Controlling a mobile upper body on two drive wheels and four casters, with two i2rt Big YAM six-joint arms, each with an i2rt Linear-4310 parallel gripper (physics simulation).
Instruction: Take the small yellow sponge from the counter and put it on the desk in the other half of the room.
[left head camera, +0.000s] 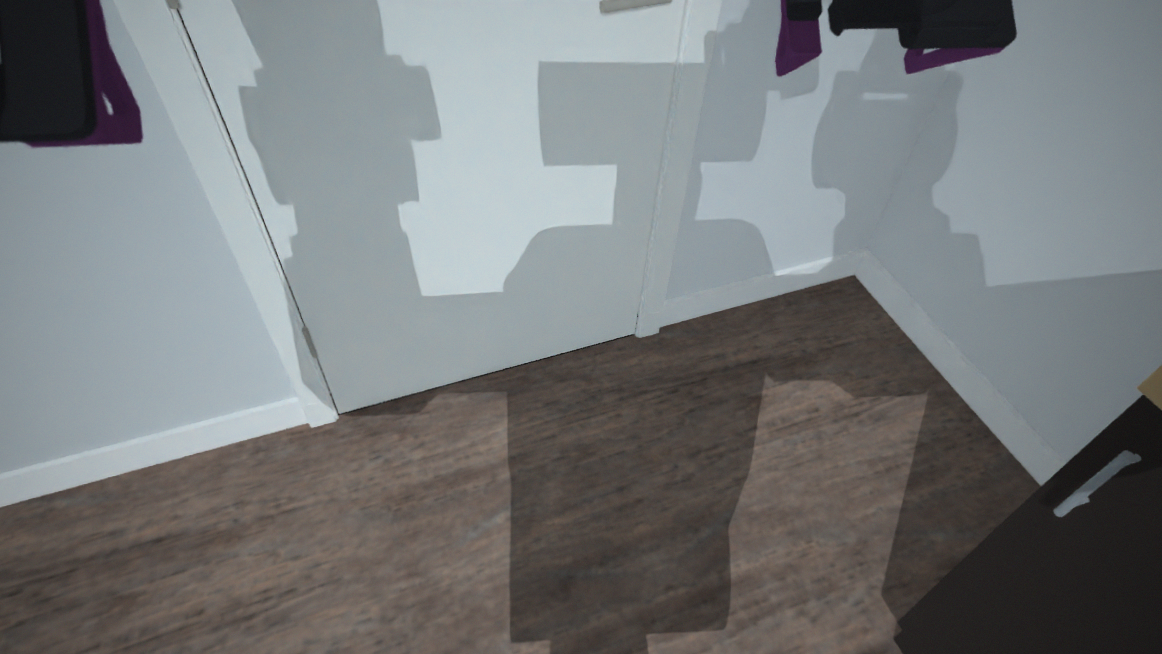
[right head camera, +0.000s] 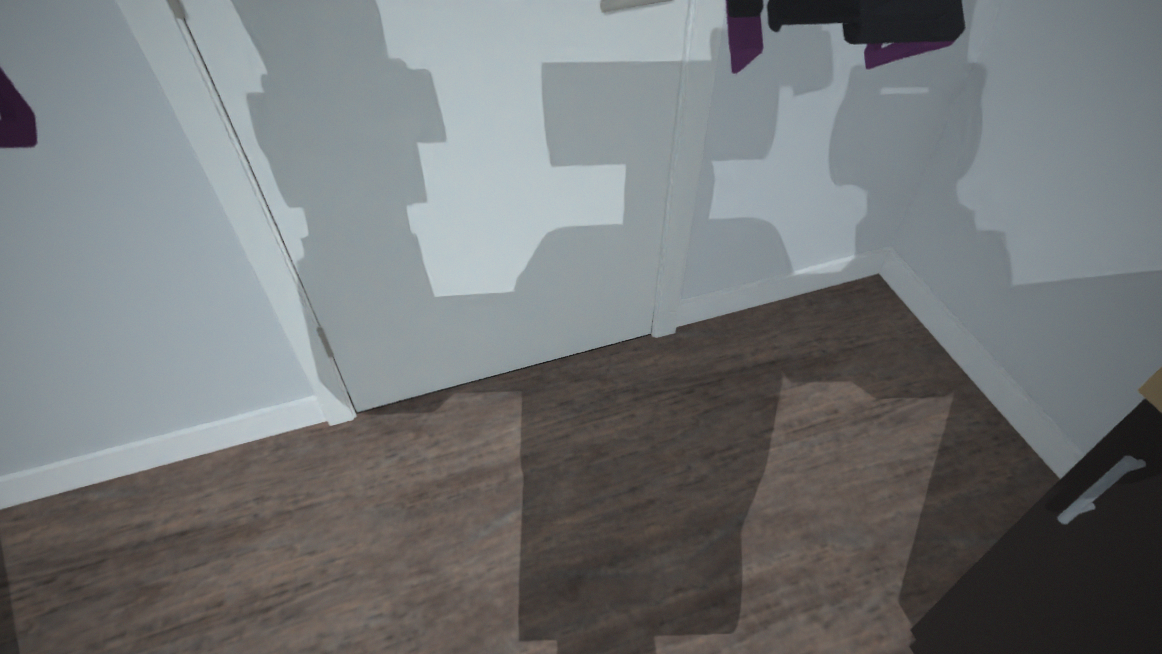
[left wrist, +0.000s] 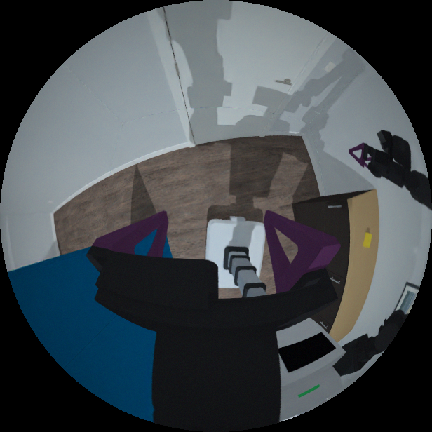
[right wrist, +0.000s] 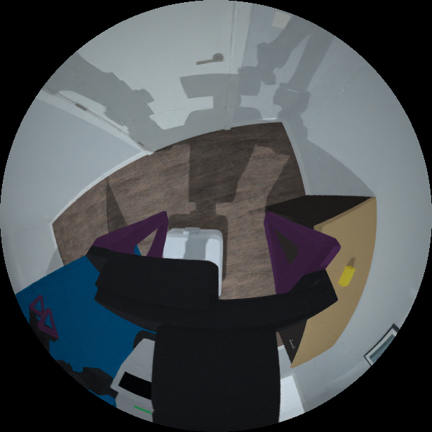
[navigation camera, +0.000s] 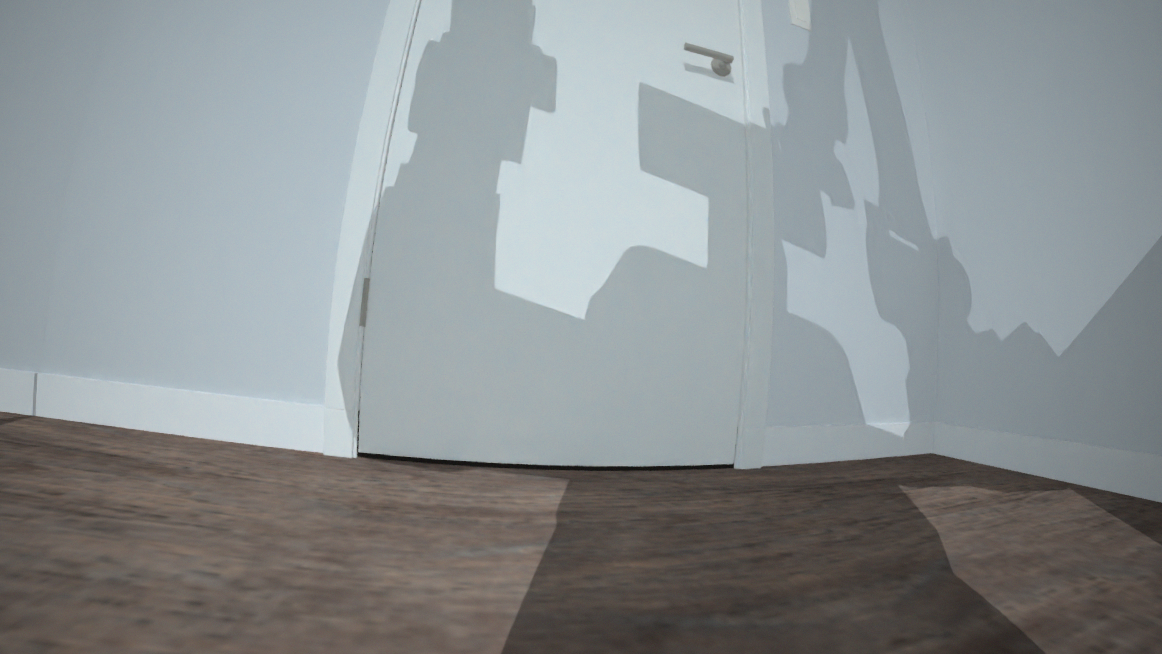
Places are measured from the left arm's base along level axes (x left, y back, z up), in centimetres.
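Pixels of known places: right gripper, fingertip midpoint: (left head camera: 842, 67) (right head camera: 800, 63).
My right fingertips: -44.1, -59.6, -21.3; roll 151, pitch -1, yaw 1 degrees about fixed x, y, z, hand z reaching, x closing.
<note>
Ahead of a thing's pixels: the offset from my right fingertips to its top centre, as dx, dy, dz. "pt": to the spot under its first point.
The small yellow sponge (left wrist: 367, 240) (right wrist: 347, 276) lies on the light wood counter (left wrist: 356, 295) (right wrist: 317, 325), at the right side of both wrist views. A corner of the counter (left head camera: 1154, 388) (right head camera: 1153, 389) shows at the right edge of both head views. My left gripper (left wrist: 215, 215) is open and empty; part of it shows at the left edge of the head views. My right gripper (right wrist: 215, 216) (left head camera: 845, 69) (right head camera: 802, 66) is open and empty, raised in the air and apart from the sponge. The desk does not show in these views.
A white door @[pt +32.9, -62.4, -103.5] (left head camera: 487, 333) (right head camera: 504, 333) (navigation camera: 552, 389) and walls stand close in front. Dark cabinets @[pt -43.0, +15.4, -64.3] (left head camera: 1057, 584) (right head camera: 1073, 584) stand under the counter at the right. A blue partition (left wrist: 75, 310) (right wrist: 75, 290) rises at the left in both wrist views.
</note>
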